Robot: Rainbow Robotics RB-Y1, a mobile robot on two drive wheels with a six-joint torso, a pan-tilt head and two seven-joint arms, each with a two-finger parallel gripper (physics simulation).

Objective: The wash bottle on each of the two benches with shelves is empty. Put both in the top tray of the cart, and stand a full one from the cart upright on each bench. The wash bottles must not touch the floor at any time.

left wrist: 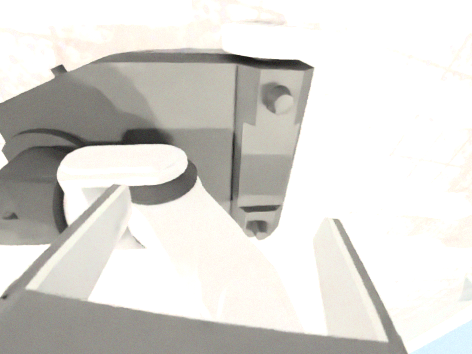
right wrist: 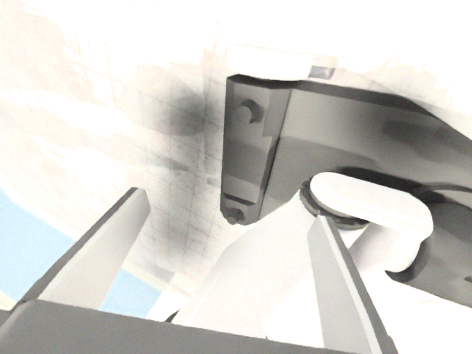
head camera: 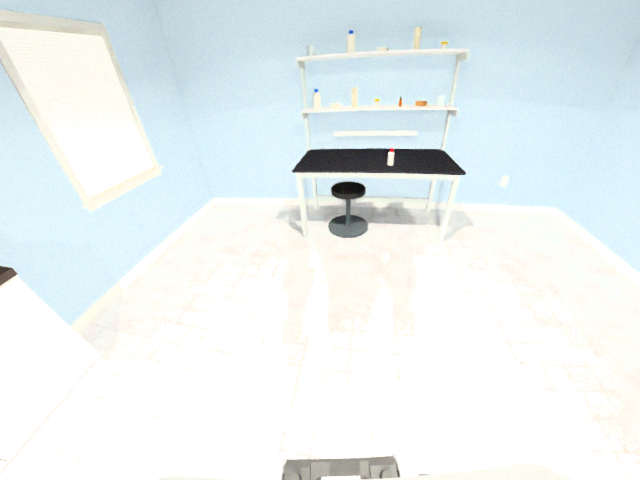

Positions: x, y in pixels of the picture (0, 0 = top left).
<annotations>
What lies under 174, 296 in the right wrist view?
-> A white counter with dark top.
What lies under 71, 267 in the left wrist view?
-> My left gripper.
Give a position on a window with white blind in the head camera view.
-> At 66, 72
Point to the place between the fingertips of my right gripper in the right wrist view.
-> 229, 212
</annotations>
